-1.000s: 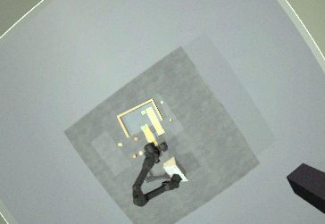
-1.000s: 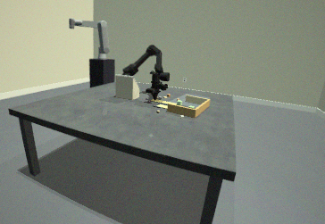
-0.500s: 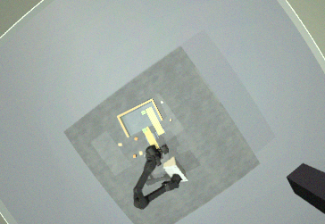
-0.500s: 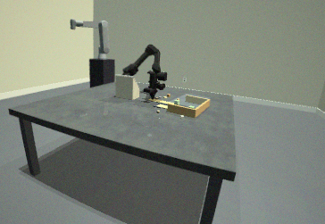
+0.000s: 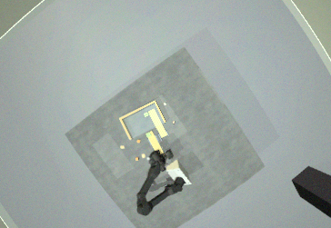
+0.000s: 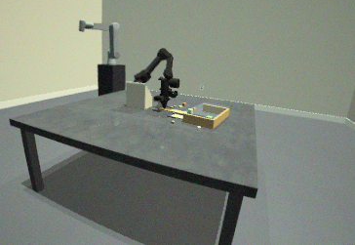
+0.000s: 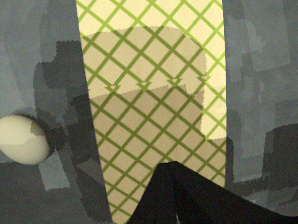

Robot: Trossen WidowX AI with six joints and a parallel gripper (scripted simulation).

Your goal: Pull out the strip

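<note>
The strip lies 9 cm ahead of my gripper tip and 1 cm to the right of it.
</note>
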